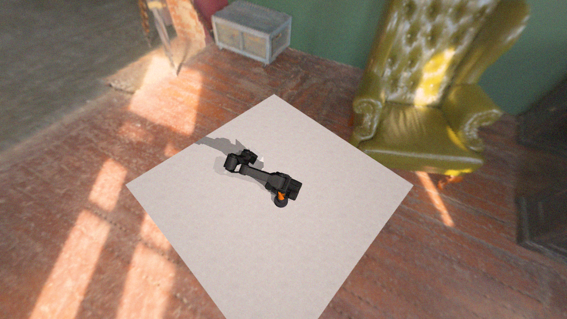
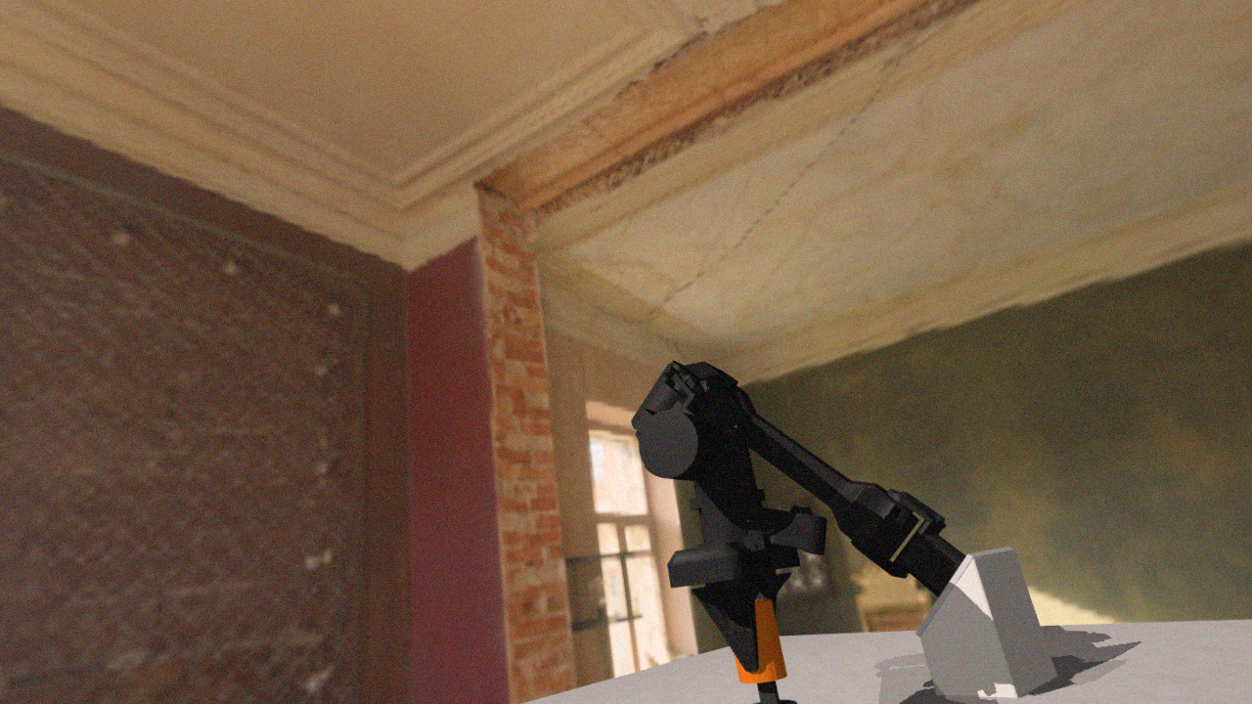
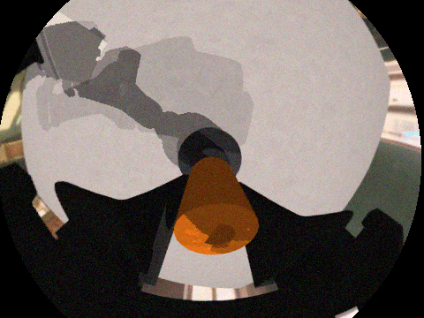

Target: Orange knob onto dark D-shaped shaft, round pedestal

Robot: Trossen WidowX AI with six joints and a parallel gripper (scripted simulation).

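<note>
My gripper tip is now 2 cm below the orange knob. Round my gripper tip: D-shaped shaft 4 cm below.
</note>
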